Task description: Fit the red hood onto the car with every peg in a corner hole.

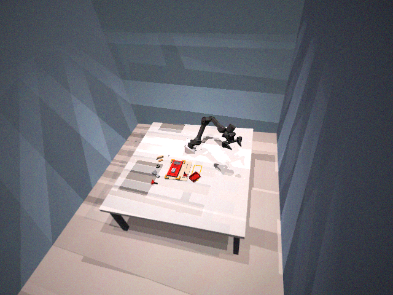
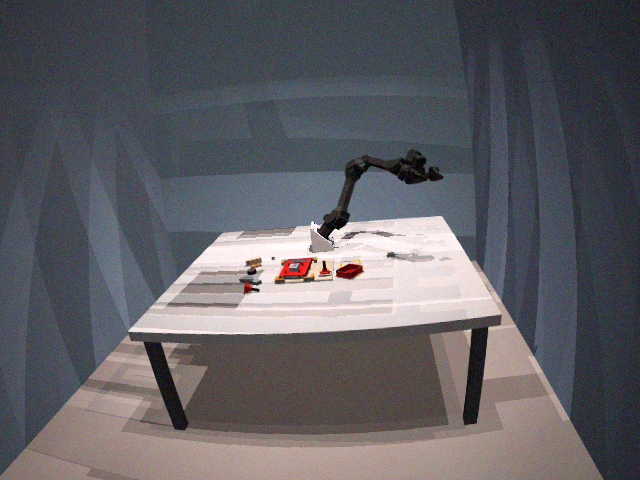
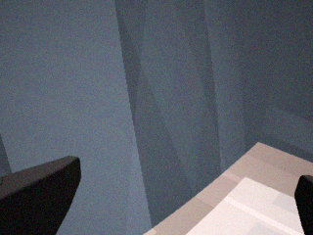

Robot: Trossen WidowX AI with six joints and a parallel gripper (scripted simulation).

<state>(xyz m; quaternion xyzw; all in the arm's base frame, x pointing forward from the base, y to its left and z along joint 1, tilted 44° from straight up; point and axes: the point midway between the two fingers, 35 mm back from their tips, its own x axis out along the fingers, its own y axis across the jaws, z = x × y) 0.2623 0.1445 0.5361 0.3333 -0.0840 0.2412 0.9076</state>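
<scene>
Right now my gripper tip is 39 cm to the left of the red hood, 34 cm above it and 7 cm short of it. Round my gripper tip: tan piece: 82 cm to the right, 33 cm below, 17 cm behind; jig: 59 cm to the right, 33 cm below.
</scene>
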